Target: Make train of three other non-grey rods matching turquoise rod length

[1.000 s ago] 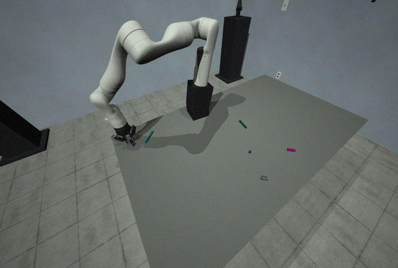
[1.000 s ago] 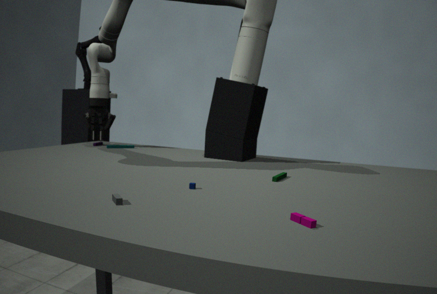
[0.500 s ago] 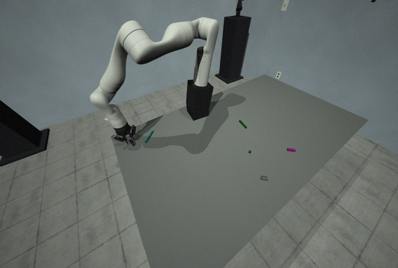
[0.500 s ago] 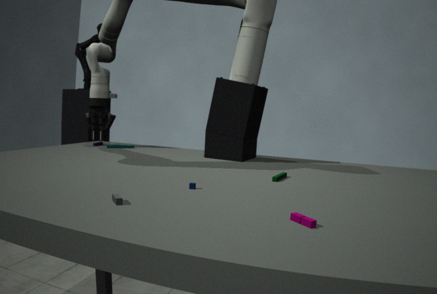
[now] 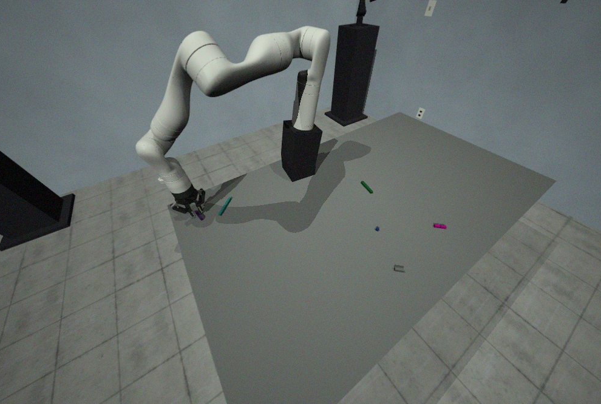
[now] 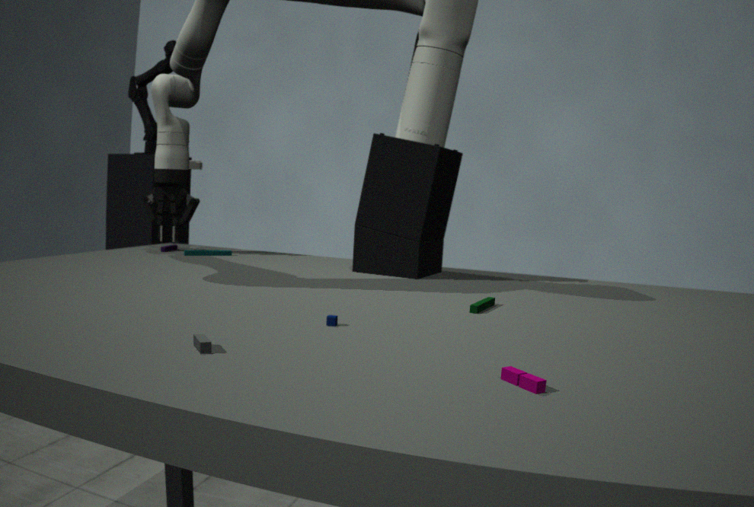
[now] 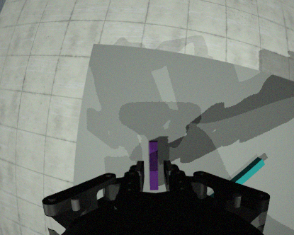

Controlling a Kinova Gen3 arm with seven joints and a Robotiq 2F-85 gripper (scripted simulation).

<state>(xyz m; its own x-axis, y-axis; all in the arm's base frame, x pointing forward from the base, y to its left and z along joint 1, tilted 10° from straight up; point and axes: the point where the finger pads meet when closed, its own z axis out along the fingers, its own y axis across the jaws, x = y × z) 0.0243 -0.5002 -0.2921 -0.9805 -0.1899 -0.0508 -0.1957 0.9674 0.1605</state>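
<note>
Right now the purple rod is 30 mm below my hand. The rest, counted from my hand: small blue rod (460 mm ahead, 580 mm to the left, 30 mm below); green rod (260 mm ahead, 720 mm to the left, 30 mm below); turquoise rod (10 mm ahead, 110 mm to the left, 30 mm below).
</note>
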